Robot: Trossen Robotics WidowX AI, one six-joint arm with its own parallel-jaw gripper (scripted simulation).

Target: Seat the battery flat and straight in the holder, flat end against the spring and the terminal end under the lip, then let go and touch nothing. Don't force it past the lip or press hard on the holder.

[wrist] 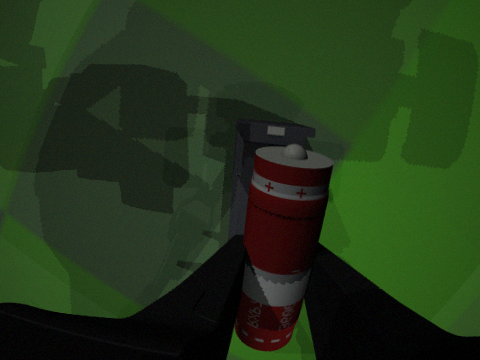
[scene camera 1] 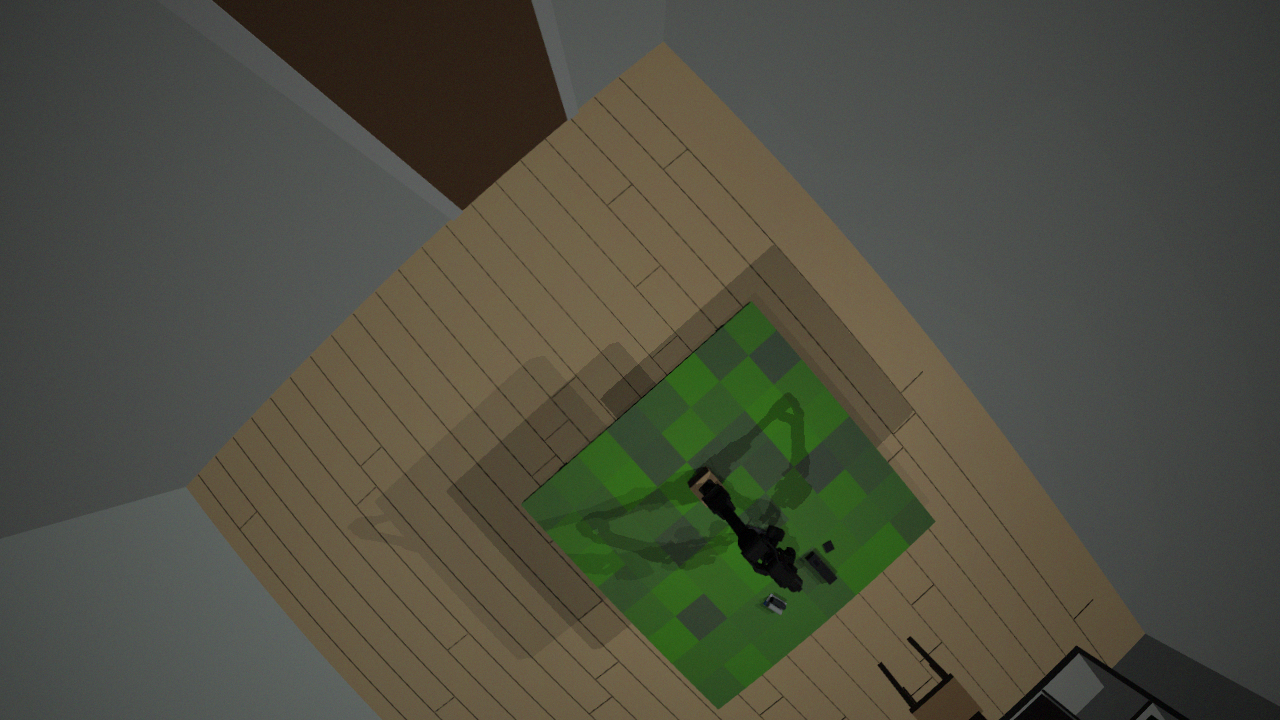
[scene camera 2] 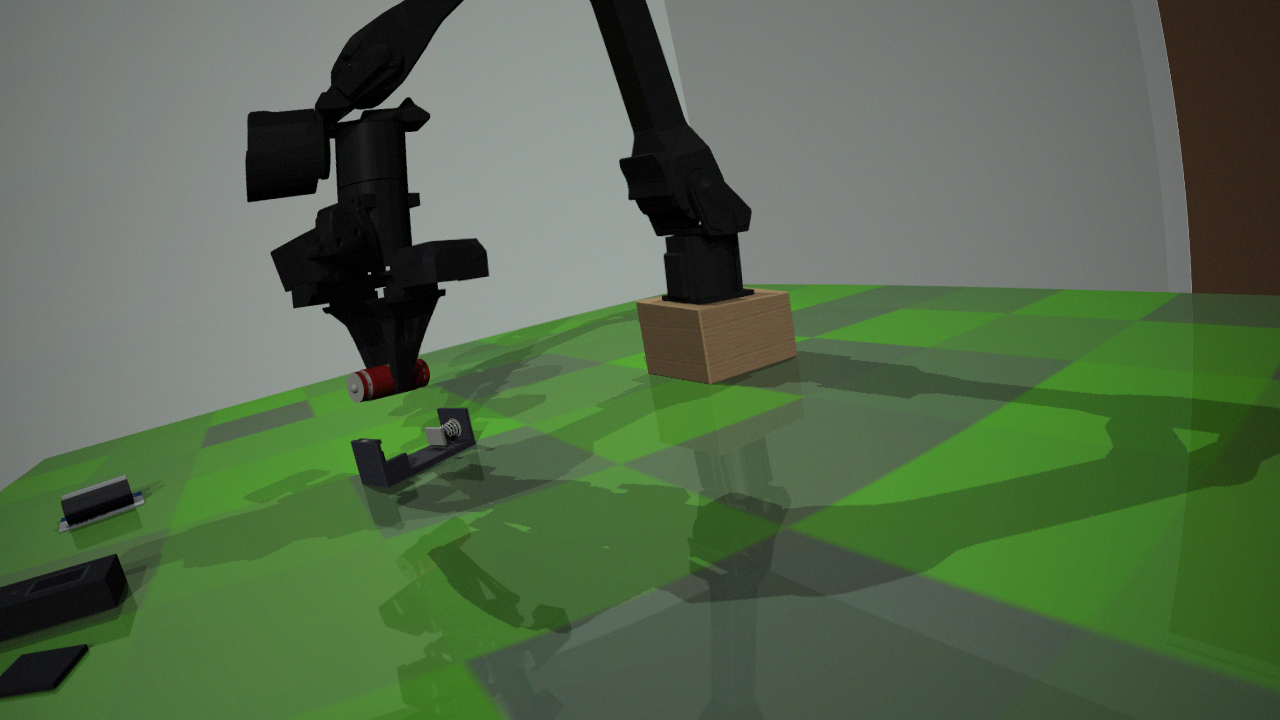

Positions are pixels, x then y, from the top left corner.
gripper: holds a battery [scene camera 2: 373, 383]
